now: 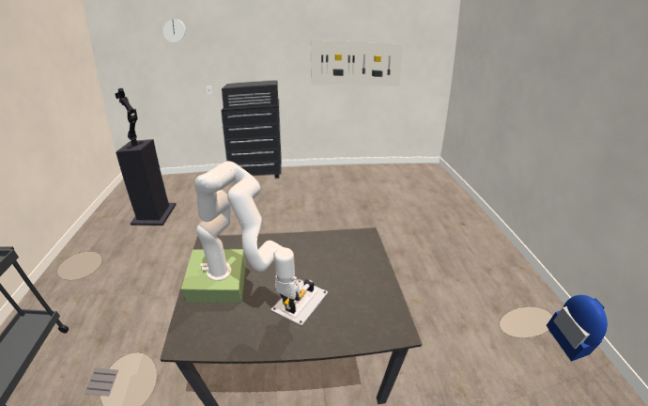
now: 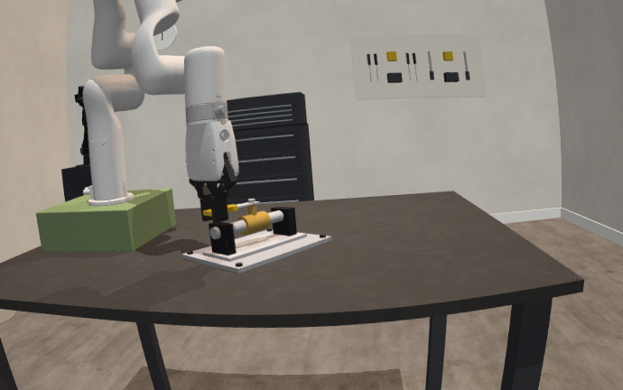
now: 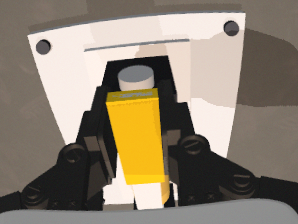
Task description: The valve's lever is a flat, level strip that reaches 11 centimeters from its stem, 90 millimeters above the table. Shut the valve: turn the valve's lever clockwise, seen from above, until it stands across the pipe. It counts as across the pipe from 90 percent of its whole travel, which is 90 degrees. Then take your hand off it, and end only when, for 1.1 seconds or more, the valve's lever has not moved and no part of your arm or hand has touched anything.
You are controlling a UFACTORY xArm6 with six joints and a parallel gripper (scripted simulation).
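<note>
Right now the valve lever is 40 mm to the left of my hand and 30 mm ahead of it.
</note>
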